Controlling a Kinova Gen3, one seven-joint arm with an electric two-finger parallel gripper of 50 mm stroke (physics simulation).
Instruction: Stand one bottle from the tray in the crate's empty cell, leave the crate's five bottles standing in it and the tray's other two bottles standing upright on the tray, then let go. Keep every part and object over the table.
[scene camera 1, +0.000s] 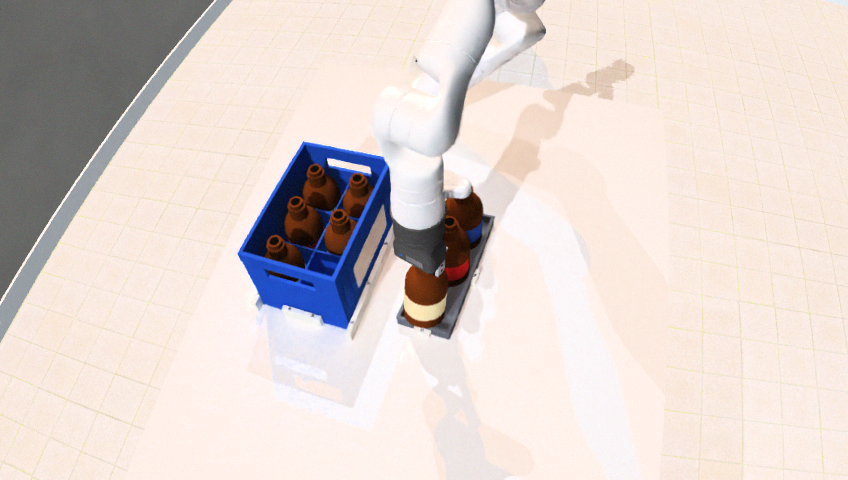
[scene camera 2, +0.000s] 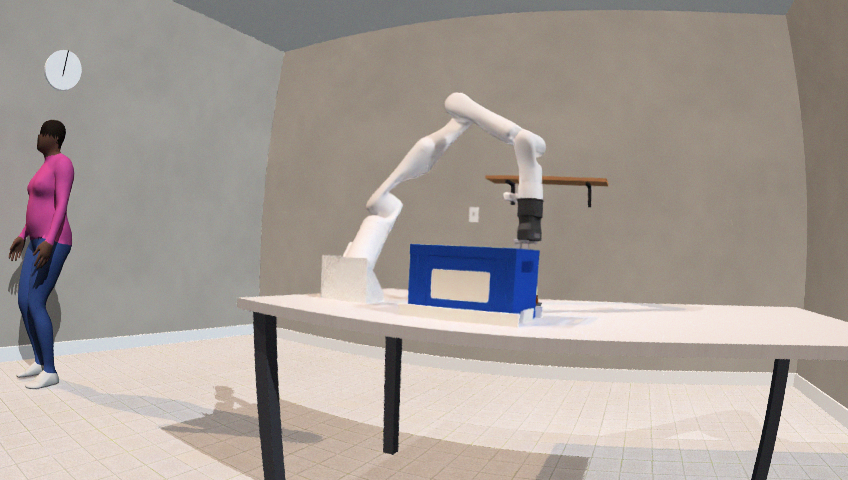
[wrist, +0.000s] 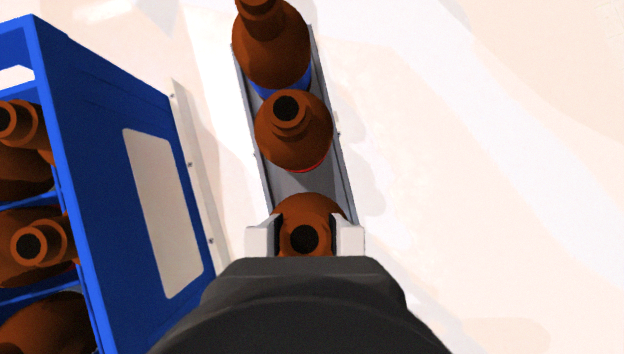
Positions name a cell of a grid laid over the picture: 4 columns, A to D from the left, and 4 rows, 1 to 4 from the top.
My gripper shows in scene camera 1 (C3), in scene camera 2 (C3) and in the wrist view (B3).
